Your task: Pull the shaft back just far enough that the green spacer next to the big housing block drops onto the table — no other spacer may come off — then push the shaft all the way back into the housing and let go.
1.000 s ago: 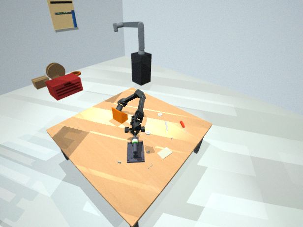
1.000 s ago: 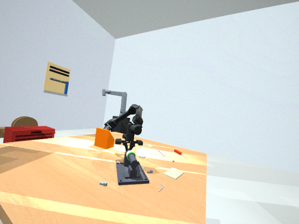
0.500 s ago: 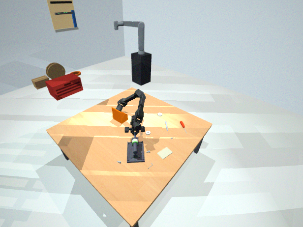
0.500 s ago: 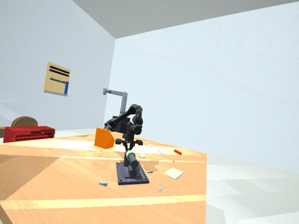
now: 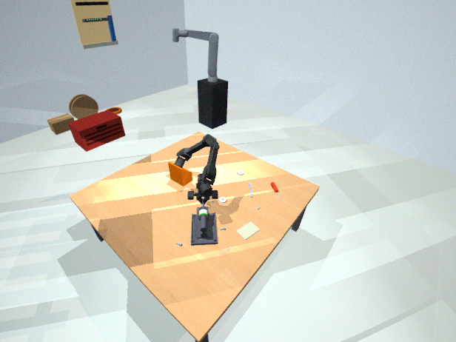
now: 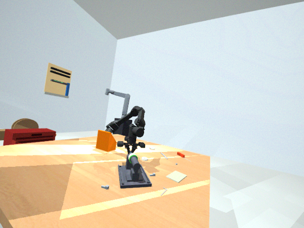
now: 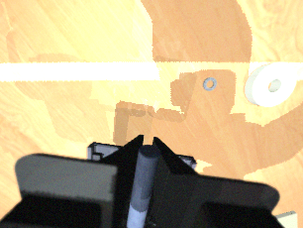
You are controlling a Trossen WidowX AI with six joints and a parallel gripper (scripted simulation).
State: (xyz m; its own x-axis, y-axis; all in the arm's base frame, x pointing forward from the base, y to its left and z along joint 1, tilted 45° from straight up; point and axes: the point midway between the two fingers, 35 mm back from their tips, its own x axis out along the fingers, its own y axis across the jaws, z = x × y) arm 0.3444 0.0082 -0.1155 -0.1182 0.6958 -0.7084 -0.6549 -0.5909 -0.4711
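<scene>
My gripper tip is now 50 mm short of the grey-blue shaft, 50 mm to the left of it and 30 mm below it. Round my gripper tip: grey plate (320 mm ahead, 70 mm to the left, 40 mm below); white disc (80 mm behind, 470 mm to the left, 40 mm below); green spacer (100 mm ahead, 80 mm to the right, 30 mm above).
</scene>
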